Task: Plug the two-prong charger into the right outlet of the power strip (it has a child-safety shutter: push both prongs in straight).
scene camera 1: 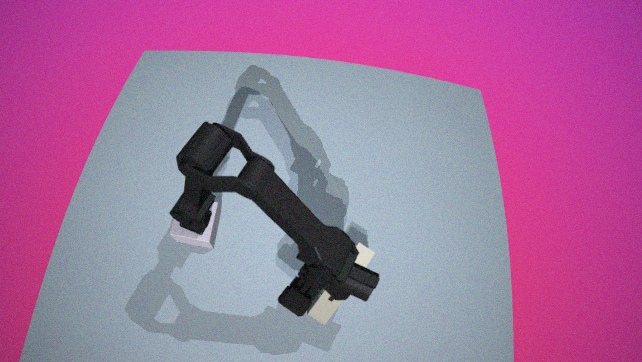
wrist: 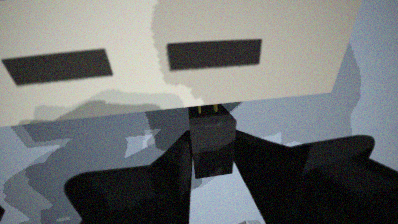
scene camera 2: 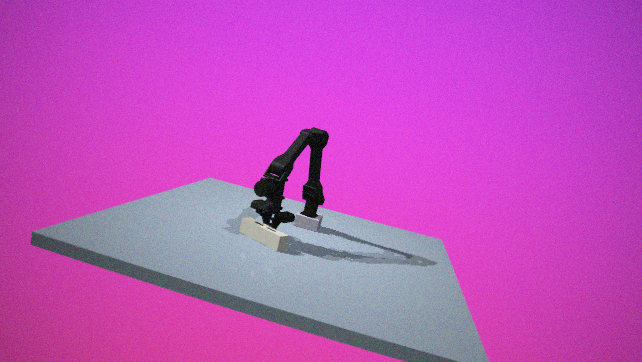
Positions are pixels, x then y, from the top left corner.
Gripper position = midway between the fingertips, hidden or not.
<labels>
My gripper (scene camera 1: 310, 281) carries a dark two-prong charger (wrist: 212, 128).
</labels>
